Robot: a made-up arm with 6 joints. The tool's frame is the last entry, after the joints.
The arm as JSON. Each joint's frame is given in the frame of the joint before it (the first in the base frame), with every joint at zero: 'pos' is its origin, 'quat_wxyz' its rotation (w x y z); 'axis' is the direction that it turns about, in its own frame. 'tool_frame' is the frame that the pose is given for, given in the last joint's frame.
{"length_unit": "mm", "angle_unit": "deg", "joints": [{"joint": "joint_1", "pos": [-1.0, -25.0, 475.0], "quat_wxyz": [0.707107, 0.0, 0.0, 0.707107], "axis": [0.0, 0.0, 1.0]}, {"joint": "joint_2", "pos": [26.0, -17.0, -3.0], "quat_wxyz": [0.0, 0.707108, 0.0, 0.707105], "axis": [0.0, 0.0, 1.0]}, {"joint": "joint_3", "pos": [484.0, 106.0, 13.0], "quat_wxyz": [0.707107, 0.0, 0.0, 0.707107], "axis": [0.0, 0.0, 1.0]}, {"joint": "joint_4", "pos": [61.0, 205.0, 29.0], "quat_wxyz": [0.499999, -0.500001, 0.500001, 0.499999], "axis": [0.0, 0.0, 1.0]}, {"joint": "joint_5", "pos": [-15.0, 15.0, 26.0], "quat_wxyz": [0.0, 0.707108, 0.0, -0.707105], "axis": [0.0, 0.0, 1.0]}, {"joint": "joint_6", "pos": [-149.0, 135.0, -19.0], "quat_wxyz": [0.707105, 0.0, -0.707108, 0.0], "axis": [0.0, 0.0, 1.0]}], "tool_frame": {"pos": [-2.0, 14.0, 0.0], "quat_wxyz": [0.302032, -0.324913, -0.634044, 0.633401]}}
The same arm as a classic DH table. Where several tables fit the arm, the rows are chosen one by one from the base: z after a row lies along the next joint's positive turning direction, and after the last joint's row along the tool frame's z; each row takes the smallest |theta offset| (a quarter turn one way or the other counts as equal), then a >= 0, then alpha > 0; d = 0 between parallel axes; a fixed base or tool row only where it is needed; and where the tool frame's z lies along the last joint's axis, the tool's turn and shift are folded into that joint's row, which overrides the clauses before.
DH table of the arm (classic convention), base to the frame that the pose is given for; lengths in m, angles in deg. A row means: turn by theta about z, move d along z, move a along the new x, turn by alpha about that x. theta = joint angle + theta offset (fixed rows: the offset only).
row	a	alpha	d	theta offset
base (fixed)	-0.0250	0.00	0.0000	87.71
joint_1	0.0170	-90.00	0.4720	-87.71
joint_2	0.4955	0.00	0.0000	-77.65
joint_3	0.0610	-90.00	0.0680	77.65
joint_4	-0.0150	90.00	0.2310	0.00
joint_5	0.1350	-90.00	-0.0040	0.00
joint_6	0.0123	-90.87	0.1489	37.37
tool (fixed)	0.0000	0.00	-0.0069	1.64

